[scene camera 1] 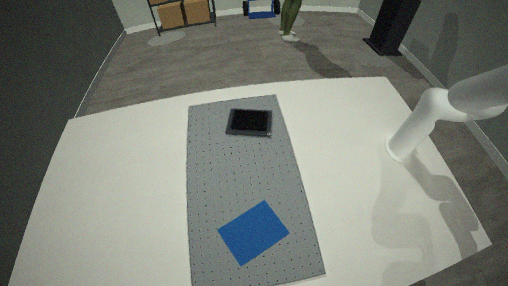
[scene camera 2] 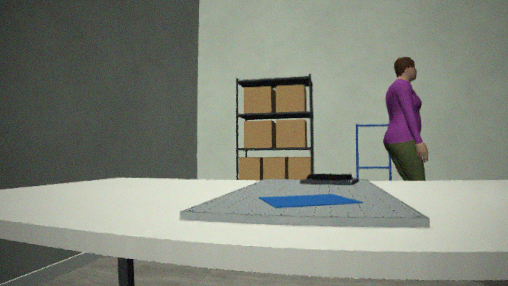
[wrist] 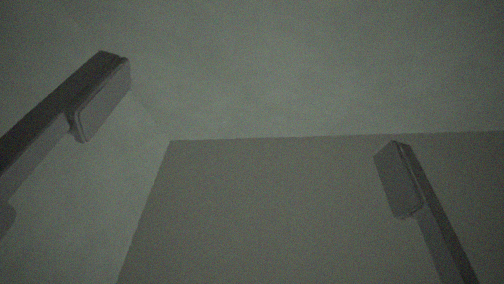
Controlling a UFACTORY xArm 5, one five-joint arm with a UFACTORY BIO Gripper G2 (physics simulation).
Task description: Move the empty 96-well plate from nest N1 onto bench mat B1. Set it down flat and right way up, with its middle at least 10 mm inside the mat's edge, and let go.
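Frame: origin at the arm's base, x left, y ahead, z down, level; centimetres.
Seen in the pictures: hand, tool point: (wrist: 267, 141); arm's base, link origin: (scene camera 1: 397, 148).
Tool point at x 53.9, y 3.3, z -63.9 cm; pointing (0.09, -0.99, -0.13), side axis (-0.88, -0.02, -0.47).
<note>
Offsets run from my tool point to a thing's top centre. "pt": to the spot under its first point. Level surfaces: height alone.
The black 96-well plate {dx -76.7, dy +53.5, dz +60.0 cm} (scene camera 1: 251, 120) (scene camera 2: 330, 176) sits flat in the dark grey nest N1 {dx -76.7, dy +53.5, dz +61.2 cm} (scene camera 1: 242, 133) (scene camera 2: 327, 182) at the far end of the grey perforated board. Bench mat B1, a blue rectangle {pt dx -36.6, dy +59.3, dz +62.4 cm} (scene camera 1: 254, 233) (scene camera 2: 310, 201), lies turned at an angle on the near part of the board. My gripper (wrist: 252, 137) is open in the wrist view, its two fingers wide apart with nothing between them. Bare walls or ceiling show behind the fingers, and neither the plate nor the mat shows there. The gripper does not show in the scene views.
The perforated board {dz +62.7 cm} (scene camera 1: 240, 170) (scene camera 2: 225, 207) lies on the white table {dz +63.9 cm} (scene camera 1: 115, 190) (scene camera 2: 125, 200). The white arm (scene camera 1: 417, 125) stands at the right of the table. Beyond the table are a person (scene camera 1: 290, 17) (scene camera 2: 404, 115), a shelf rack (scene camera 2: 312, 130) and a blue trolley (scene camera 2: 357, 150).
</note>
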